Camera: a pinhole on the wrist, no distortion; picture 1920 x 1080 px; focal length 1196.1 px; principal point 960.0 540.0 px. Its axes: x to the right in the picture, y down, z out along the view. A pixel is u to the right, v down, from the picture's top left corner.
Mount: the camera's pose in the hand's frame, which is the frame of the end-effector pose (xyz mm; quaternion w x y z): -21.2 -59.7 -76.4 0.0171 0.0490 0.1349 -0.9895
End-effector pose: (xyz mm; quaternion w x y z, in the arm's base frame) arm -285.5 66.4 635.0 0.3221 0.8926 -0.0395 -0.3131
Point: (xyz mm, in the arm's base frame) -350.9 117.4 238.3
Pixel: 308 1014
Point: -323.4 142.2 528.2
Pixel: 616 866
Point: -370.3 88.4 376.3
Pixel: 496 761
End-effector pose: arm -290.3 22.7 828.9 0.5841 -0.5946 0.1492 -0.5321
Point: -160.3 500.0 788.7
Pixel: 1738 129
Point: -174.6 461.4 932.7
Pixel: 1463 458
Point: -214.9 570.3 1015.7
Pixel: 1523 688
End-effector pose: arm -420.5 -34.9 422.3 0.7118 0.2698 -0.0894 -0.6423
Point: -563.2 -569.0 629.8
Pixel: outside the picture
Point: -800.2 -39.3 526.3
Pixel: 1042 890
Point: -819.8 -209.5 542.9
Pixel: 598 853
